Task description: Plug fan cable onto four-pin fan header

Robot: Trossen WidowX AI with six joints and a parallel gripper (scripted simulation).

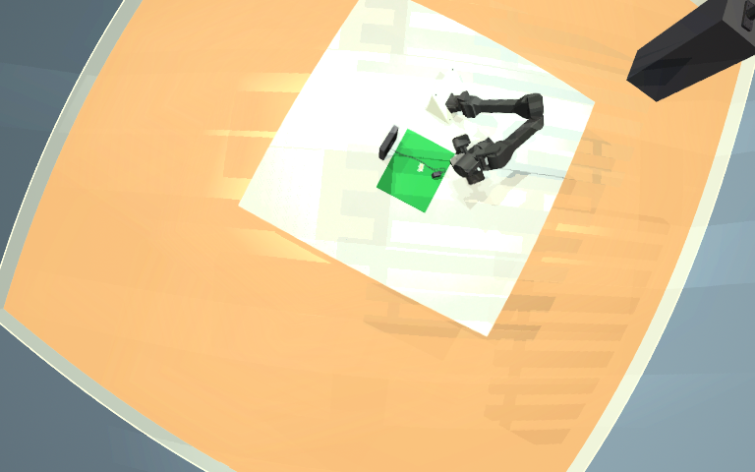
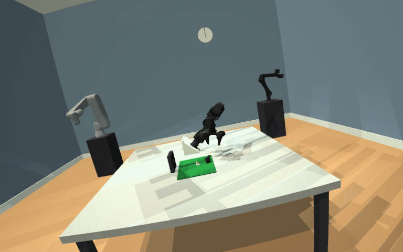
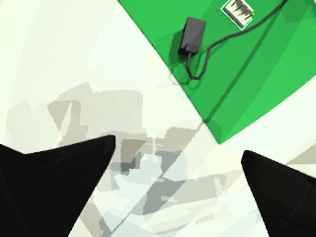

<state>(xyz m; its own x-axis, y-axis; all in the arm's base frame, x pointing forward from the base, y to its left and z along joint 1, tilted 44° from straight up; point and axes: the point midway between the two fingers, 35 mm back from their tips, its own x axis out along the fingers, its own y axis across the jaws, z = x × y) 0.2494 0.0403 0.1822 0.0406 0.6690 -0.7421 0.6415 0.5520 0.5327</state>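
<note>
The fan plug lies 8 cm below my gripper tip, 6 cm to the right of it and 6 cm ahead of it. The rest, counted from my gripper tip: green board: 15 cm to the right, 11 cm below, 8 cm ahead; white four-pin header: 14 cm to the right, 10 cm below, 6 cm ahead; black fan: 30 cm to the right, 5 cm ahead, 4 cm below.
</note>
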